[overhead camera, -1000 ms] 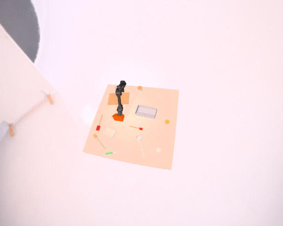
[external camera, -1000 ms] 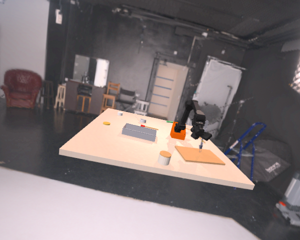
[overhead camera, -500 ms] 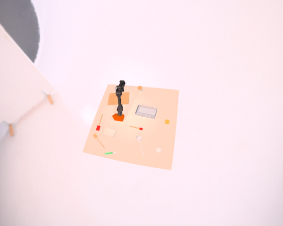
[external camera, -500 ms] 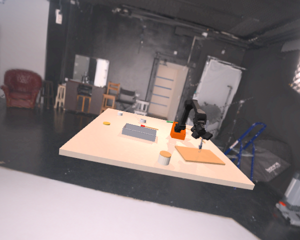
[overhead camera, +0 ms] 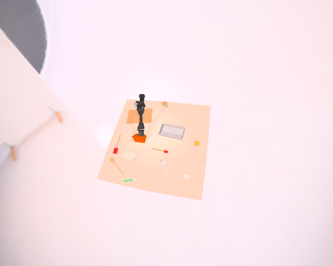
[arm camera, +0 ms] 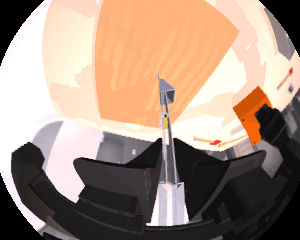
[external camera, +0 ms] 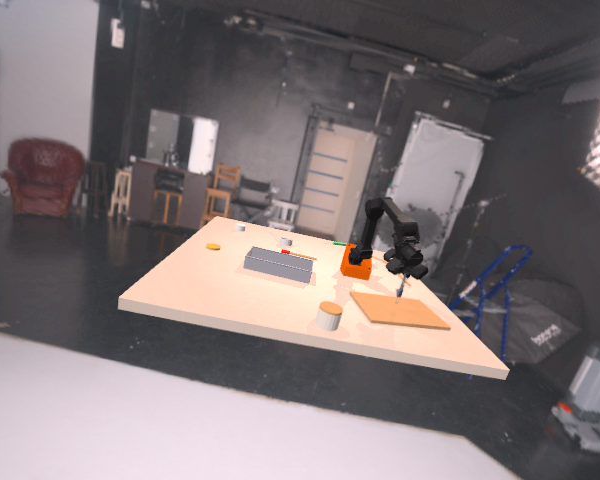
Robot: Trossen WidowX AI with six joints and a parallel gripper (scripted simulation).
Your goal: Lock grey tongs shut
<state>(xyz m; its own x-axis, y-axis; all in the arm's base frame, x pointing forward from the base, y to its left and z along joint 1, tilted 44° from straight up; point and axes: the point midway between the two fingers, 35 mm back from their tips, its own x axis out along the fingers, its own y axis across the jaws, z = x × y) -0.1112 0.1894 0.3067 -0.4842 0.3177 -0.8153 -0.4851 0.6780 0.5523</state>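
Right now the wooden board is 1 cm to the left of my gripper tip and 14 cm below it. Also, from my gripper tip: orange disc 84 cm ahead, 34 cm to the right, 14 cm below; pale plate 1 cm ahead, 61 cm to the right, 14 cm below; grey roasting tin 51 cm ahead, 21 cm to the right, 12 cm below.
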